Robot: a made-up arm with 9 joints. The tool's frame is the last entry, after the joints.
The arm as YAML. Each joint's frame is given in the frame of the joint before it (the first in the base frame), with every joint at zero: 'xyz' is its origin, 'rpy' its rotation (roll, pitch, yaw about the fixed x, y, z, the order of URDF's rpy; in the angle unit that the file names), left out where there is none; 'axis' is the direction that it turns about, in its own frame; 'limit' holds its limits. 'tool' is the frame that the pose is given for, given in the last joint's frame.
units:
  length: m
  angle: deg
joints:
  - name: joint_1
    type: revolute
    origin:
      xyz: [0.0, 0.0, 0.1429]
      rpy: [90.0, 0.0, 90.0]
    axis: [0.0, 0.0, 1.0]
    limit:
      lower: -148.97
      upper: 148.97
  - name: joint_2
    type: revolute
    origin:
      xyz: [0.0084, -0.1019, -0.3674]
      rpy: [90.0, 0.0, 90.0]
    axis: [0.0, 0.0, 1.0]
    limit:
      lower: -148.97
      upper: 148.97
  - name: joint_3
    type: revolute
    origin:
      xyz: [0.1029, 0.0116, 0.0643]
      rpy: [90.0, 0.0, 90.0]
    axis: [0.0, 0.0, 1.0]
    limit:
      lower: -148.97
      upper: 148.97
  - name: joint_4
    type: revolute
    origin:
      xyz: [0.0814, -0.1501, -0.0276]
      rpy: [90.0, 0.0, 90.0]
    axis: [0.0, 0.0, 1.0]
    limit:
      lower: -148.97
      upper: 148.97
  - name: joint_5
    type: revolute
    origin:
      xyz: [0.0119, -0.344, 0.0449]
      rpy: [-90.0, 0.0, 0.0]
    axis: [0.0, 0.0, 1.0]
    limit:
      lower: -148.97
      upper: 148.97
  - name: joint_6
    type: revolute
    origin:
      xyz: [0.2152, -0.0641, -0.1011]
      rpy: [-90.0, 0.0, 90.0]
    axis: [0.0, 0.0, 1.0]
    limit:
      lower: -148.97
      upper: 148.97
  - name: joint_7
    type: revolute
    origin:
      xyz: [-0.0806, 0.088, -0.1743]
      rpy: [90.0, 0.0, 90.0]
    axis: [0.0, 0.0, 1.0]
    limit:
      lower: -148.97
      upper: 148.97
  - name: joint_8
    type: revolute
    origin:
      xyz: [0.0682, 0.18, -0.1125]
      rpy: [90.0, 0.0, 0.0]
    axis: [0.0, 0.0, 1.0]
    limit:
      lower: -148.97
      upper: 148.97
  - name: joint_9
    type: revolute
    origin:
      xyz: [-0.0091, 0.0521, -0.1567]
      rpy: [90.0, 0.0, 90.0]
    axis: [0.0, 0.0, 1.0]
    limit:
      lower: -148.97
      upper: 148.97
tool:
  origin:
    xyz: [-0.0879, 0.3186, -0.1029]
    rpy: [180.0, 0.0, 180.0]
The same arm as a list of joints. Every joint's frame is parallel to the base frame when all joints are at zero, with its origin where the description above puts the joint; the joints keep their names.
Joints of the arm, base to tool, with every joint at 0 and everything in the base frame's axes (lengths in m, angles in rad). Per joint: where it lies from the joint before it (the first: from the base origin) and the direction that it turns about. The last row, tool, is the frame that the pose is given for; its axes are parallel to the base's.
joint_1: axis +x xyz 0.0000 0.0000 0.1429
joint_2: axis +y xyz -0.3674 0.0084 -0.1019
joint_3: axis +z xyz 0.0116 0.0643 0.1029
joint_4: axis +x xyz 0.0814 -0.1501 -0.0276
joint_5: axis +z xyz 0.0449 0.0119 -0.3440
joint_6: axis -y xyz 0.0641 0.2152 -0.1011
joint_7: axis -x xyz 0.0806 0.1743 -0.0880
joint_8: axis +y xyz 0.1125 -0.1800 -0.0682
joint_9: axis -z xyz -0.0521 -0.1567 0.0091
tool: xyz 0.0879 0.3186 0.1029
Joint limits (rad, base to tool): -2.6000..2.6000 -2.6000..2.6000 -2.6000..2.6000 -2.6000..2.6000 -2.6000..2.6000 -2.6000..2.6000 -2.6000..2.6000 -2.6000..2.6000 -2.6000..2.6000

